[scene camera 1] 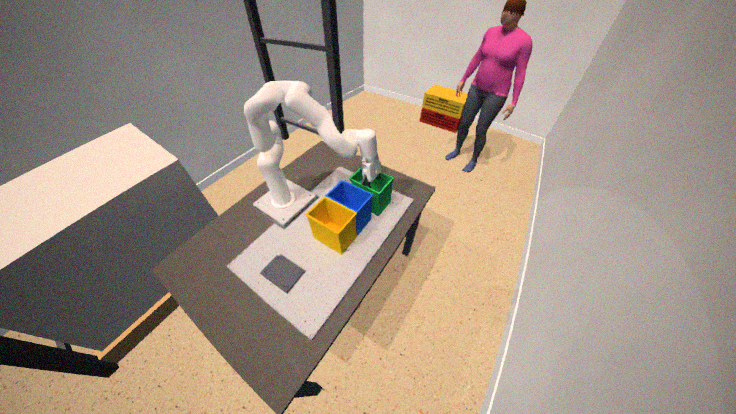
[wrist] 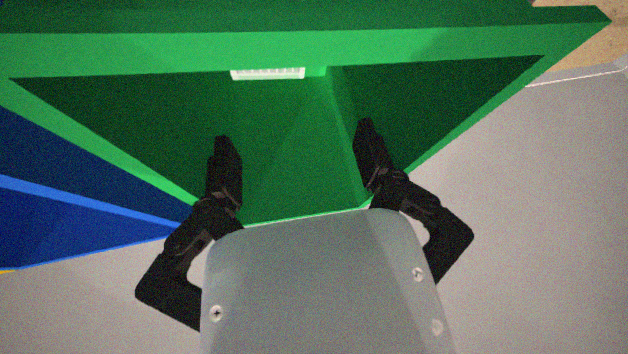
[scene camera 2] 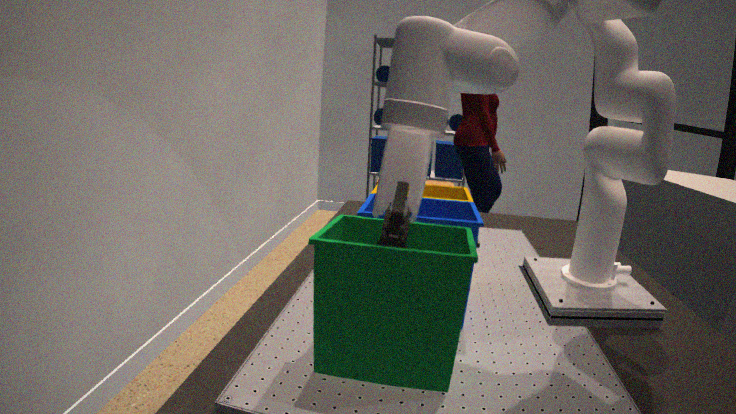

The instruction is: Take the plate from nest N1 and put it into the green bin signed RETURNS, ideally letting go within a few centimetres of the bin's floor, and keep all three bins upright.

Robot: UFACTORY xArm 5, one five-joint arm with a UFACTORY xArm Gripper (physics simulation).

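Observation:
The green bin [scene camera 1: 380, 199] [scene camera 2: 386, 314] [wrist: 280, 47] stands upright; its sign is not readable. My gripper [scene camera 1: 366, 182] [scene camera 2: 395, 240] [wrist: 296, 139] is open, with its fingertips inside the bin's mouth and nothing between them. In the wrist view the plate [wrist: 268, 74] shows as a white gridded strip inside the green bin, beyond and apart from the fingertips; the rest of it is hidden behind the bin's rim. How it lies cannot be told. A dark square pad [scene camera 1: 283, 272], empty, lies beyond the yellow bin; no N1 label is readable.
The blue bin [scene camera 1: 364, 213] [scene camera 2: 447, 210] [wrist: 75, 242] stands upright close beside the green bin, then the upright yellow bin [scene camera 1: 331, 231] [scene camera 2: 446, 193]. They stand on a pale perforated board [scene camera 1: 319, 293] [scene camera 2: 514, 355]. A person in pink [scene camera 1: 501, 59] stands beyond the table.

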